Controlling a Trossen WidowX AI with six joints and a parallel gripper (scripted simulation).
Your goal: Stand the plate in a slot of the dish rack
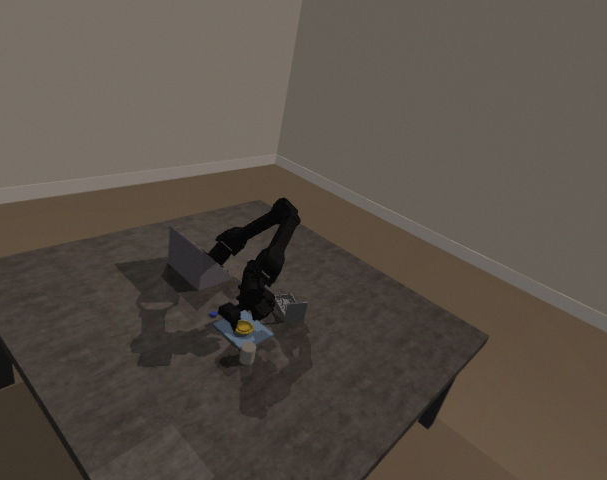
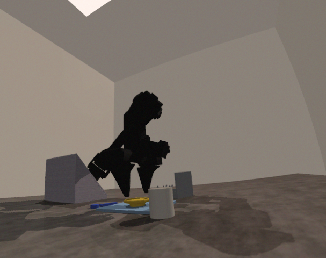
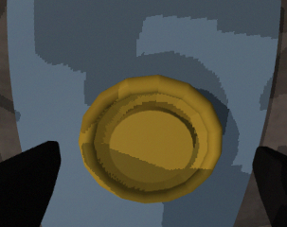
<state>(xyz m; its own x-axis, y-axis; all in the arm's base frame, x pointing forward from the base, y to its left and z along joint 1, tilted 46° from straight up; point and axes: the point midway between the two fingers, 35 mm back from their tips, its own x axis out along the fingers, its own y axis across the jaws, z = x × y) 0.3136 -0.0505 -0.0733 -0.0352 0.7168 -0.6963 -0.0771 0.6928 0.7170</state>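
My gripper tip is now 2 cm above the yellow plate. Also, from my gripper tip: white cup: 10 cm ahead, 6 cm to the right, 1 cm below; then light blue mat: 3 cm below, 1 cm to the left, 1 cm behind; then blue spoon: 12 cm behind, 3 cm below, 1 cm to the right.
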